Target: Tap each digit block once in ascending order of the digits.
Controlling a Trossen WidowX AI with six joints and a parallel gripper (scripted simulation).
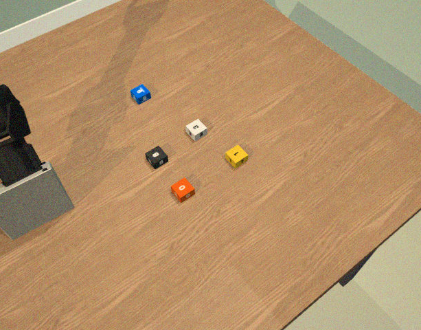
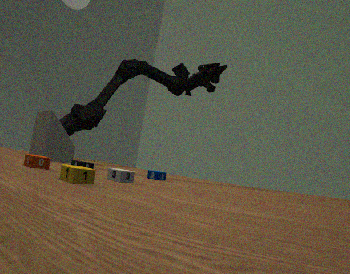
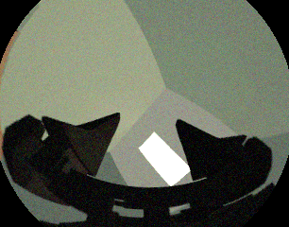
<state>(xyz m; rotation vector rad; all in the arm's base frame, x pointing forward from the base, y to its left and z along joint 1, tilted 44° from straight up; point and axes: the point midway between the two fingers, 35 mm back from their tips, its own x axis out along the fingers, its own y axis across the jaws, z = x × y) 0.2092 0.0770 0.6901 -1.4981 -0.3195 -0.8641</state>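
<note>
Now: the orange block 70 cm to the right of my gripper tip, 52 cm below it and 7 cm behind it. Round my gripper tip: black block: 61 cm to the right, 52 cm below, 6 cm behind; blue block: 52 cm below, 45 cm to the right, 1 cm ahead; white block marked 3: 61 cm to the right, 52 cm below, 4 cm ahead.
</note>
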